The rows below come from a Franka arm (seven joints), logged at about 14 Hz.
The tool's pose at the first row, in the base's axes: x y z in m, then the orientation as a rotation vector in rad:
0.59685, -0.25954, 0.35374, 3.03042, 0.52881, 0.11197
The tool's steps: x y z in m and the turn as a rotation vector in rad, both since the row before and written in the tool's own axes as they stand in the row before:
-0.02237, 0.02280, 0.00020, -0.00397, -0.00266, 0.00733
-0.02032, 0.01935, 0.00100, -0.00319, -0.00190, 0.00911
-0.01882, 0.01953, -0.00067, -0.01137, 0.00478, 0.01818
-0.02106, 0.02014, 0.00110, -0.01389, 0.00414, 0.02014
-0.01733, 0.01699, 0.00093, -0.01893, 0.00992, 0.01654
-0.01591, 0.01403, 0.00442, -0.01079, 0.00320, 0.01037
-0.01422, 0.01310, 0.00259, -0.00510, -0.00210, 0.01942
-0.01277, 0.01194, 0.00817, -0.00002, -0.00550, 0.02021
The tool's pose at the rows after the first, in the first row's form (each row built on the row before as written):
0.58353, -0.28857, 0.35389, 3.02845, 0.51669, 0.10921
0.57084, -0.31361, 0.35322, 3.02778, 0.50213, 0.10752
0.55926, -0.33812, 0.35439, 3.02219, 0.47280, 0.11823
0.54543, -0.36379, 0.35379, 3.01427, 0.44011, 0.12852
0.53374, -0.38508, 0.35342, 3.00052, 0.41255, 0.14805
0.52268, -0.40328, 0.34945, 2.99264, 0.39528, 0.15547
0.51262, -0.41987, 0.34738, 2.99214, 0.36514, 0.15487
0.50402, -0.43540, 0.33981, 2.99641, 0.33441, 0.14854

